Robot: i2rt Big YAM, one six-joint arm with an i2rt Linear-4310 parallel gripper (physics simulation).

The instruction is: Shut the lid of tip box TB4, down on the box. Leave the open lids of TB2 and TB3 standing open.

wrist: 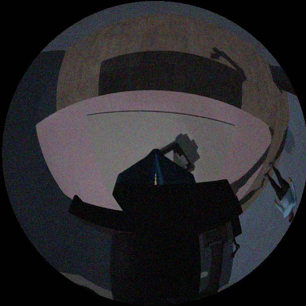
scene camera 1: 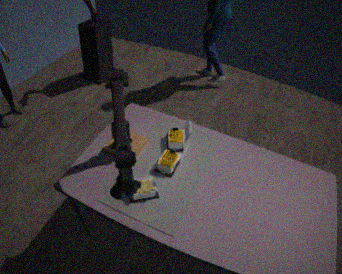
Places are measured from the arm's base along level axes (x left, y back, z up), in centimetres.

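Pixels of known places: gripper, between the fingertips: [scene camera 1: 131, 198].
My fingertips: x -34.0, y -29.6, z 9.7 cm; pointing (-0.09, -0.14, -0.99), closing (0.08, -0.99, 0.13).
Behind a point stands the place of what it marks.
Three white tip boxes with yellow tops stand in a row on the grey mat [scene camera 1: 167, 215] @(y -45.9, x -27.0, z -3.9 cm) [wrist: 115, 137] in the scene view: a back box [scene camera 1: 175, 138] @(y -26.6, x 19.6, z 1.8 cm), a middle box [scene camera 1: 168, 162] @(y -31.8, x 0.5, z 1.8 cm) and a front box [scene camera 1: 145, 190] @(y -31.0, x -23.4, z 3.7 cm). Their labels are too small to read, so I cannot tell which is TB4. A pale lid [scene camera 1: 188, 129] @(y -31.9, x 26.4, z 6.5 cm) stands upright at the right of the back box. The other lids cannot be made out. My gripper [scene camera 1: 126, 200] @(y -29.6, x -34.0, z 9.7 cm) [wrist: 155, 152] is shut and empty, at the left end of the front box, which the arm partly covers. In the wrist view the fingers hide what lies behind them.
An orange-brown board [scene camera 1: 139, 144] @(y -9.3, x 5.5, z 0.0 cm) lies on the pink table [scene camera 1: 260, 195] @(y -87.8, x 8.7, z -4.2 cm) [wrist: 55, 145] behind the arm. The arm's dark shadow [wrist: 187, 147] falls on the mat. A dark pedestal [scene camera 1: 89, 52] and a walking person [scene camera 1: 215, 37] are beyond the table.
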